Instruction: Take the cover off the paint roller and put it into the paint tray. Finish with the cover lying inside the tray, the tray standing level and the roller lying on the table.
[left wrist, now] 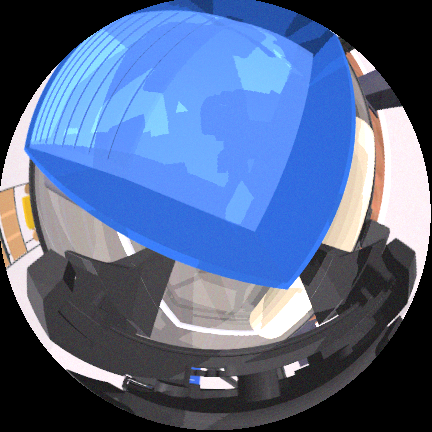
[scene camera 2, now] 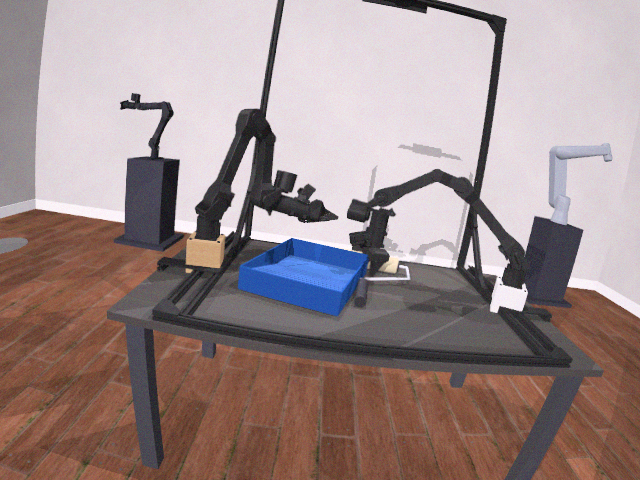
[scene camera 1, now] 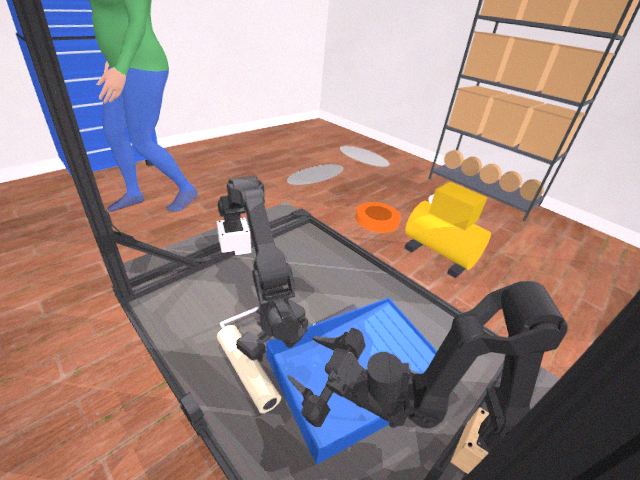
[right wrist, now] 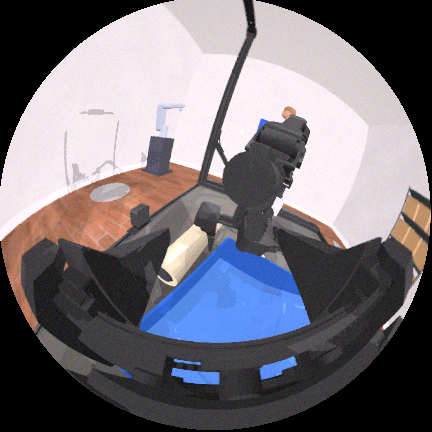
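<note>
The cream cover lies on the table beside the tray, on the roller. The roller's white wire frame enters one end of it; its dark handle lies along the tray's outside. The blue tray stands level. My left gripper is open, low at the tray's corner near the cover; the tray hides its fingertips in the left wrist view. My right gripper is open above the tray.
The two grippers are close together over one end of the tray. A black frame runs around the table. Its upright post stands behind the left arm. A person and a yellow machine are beyond the table.
</note>
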